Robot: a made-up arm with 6 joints.
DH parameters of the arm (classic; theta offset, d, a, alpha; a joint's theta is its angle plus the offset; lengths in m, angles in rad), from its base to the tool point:
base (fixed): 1.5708 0.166 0 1.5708
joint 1: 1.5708 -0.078 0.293 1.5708
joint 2: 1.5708 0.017 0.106 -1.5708
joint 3: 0 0.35 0.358 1.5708
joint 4: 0 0.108 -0.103 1.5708
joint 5: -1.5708 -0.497 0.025 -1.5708
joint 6: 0 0.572 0.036 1.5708
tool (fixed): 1.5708 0.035 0 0
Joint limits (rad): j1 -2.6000..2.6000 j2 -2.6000..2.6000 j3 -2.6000..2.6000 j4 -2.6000..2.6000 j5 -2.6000..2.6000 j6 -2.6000..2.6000
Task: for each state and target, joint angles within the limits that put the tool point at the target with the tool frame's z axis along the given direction. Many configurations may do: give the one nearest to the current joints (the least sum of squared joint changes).
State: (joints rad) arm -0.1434 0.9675 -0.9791 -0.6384 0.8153 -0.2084
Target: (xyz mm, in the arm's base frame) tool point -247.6 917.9 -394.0 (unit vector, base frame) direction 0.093 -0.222 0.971
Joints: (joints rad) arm -0.3127 0.5564 -0.8462 -0.9706 1.3672 0.2949
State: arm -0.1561 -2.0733 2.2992 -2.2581 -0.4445 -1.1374
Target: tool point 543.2 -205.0 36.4 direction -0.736 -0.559 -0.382
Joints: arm 0.0690 -2.4804 2.5293 -1.5509 -0.8080 -1.5888
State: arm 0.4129 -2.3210 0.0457 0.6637 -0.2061 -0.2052
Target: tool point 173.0 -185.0 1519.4 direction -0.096 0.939 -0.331
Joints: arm 0.5461 -2.6000 -0.5284 0.6418 0.5043 -0.9325
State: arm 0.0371 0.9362 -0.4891 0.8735 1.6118 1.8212
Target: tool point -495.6 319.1 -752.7 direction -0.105 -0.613 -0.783
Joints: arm -0.5460 0.9004 -0.2634 -0.0186 1.1357 2.3572
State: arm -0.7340 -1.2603 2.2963 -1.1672 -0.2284 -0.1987
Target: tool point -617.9 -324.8 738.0 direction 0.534 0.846 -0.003
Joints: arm -1.2977 -0.2904 2.4137 -0.8906 -0.1264 -0.3314
